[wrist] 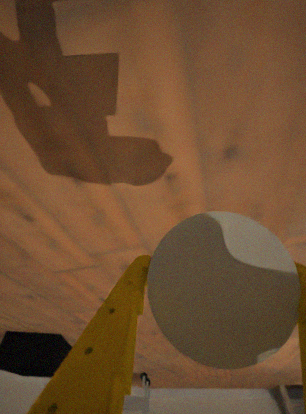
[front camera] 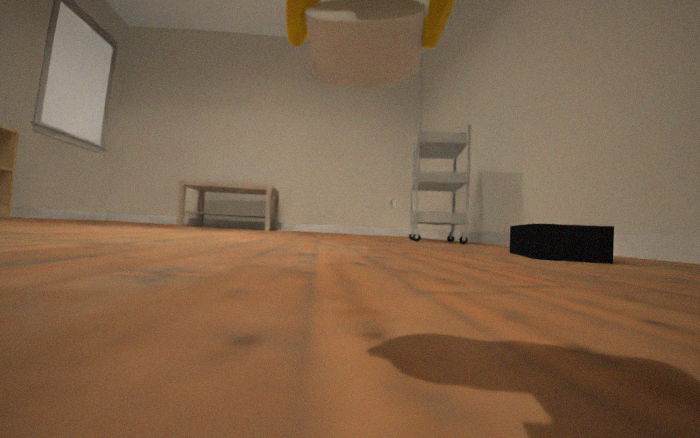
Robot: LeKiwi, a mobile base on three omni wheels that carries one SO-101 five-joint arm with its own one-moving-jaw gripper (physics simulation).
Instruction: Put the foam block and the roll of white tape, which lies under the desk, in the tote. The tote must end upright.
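Frame: origin at the arm's base, x left, y ahead, z down, level; metres.
Seen in the pictures: hand, its tool point: [wrist: 150, 266] [front camera: 423, 35].
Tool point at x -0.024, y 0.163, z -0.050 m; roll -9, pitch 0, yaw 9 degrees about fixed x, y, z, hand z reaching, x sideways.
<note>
Offsets run from my tool point to a thing's top centre. "spot": to the spot under its first point. Level surfaces: height alone.
The roll of white tape {dx +0.024, dy +0.007, dz -0.029 m} [front camera: 366, 56] [wrist: 215, 300] is a thick, pale round disc, held high at the top of the front view with its flat face towards the wrist camera. My gripper [front camera: 362, 42] [wrist: 222, 262] is shut on it, a yellow jaw pressing on each side. A low black box {dx -0.624, dy +0.790, dz +0.040 m} [front camera: 562, 243] [wrist: 32, 354], which looks like the tote, sits upright on the floor, ahead and to the right in the front view and at the lower left in the wrist view. Its inside is hidden. The foam block does not show in either view.
A grey wheeled cart {spot: dx -0.530, dy +1.766, dz -0.553 m} [front camera: 441, 137] stands by the far wall, left of the black box. A low wooden bench [front camera: 227, 186] stands further left along that wall. Part of a wooden shelf unit [front camera: 14, 170] shows at the left edge. The arm's shadow falls on the wooden floor {dz +0.140 m} [front camera: 206, 320].
</note>
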